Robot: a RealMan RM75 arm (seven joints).
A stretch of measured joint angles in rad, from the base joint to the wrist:
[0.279, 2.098, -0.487, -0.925, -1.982, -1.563, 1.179]
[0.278, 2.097, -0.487, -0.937, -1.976, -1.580, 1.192]
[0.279, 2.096, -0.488, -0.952, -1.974, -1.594, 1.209]
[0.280, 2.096, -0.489, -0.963, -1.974, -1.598, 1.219]
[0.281, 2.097, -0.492, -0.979, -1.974, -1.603, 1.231]
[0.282, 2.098, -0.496, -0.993, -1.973, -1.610, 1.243]
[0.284, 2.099, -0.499, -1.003, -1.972, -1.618, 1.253]
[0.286, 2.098, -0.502, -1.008, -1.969, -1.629, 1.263]
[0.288, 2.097, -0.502, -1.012, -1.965, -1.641, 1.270]
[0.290, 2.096, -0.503, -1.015, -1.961, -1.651, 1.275]
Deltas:
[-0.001, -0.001, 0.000, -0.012, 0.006, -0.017, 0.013]
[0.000, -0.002, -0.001, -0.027, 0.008, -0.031, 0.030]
[0.001, -0.002, -0.002, -0.038, 0.008, -0.035, 0.040]
[0.002, -0.001, -0.005, -0.054, 0.008, -0.040, 0.052]
[0.003, 0.000, -0.009, -0.068, 0.009, -0.047, 0.064]
[0.005, 0.001, -0.012, -0.078, 0.010, -0.055, 0.074]
[0.007, 0.000, -0.015, -0.083, 0.013, -0.066, 0.084]
[0.009, -0.001, -0.015, -0.087, 0.017, -0.078, 0.091]
[0.011, -0.002, -0.016, -0.090, 0.021, -0.088, 0.096]

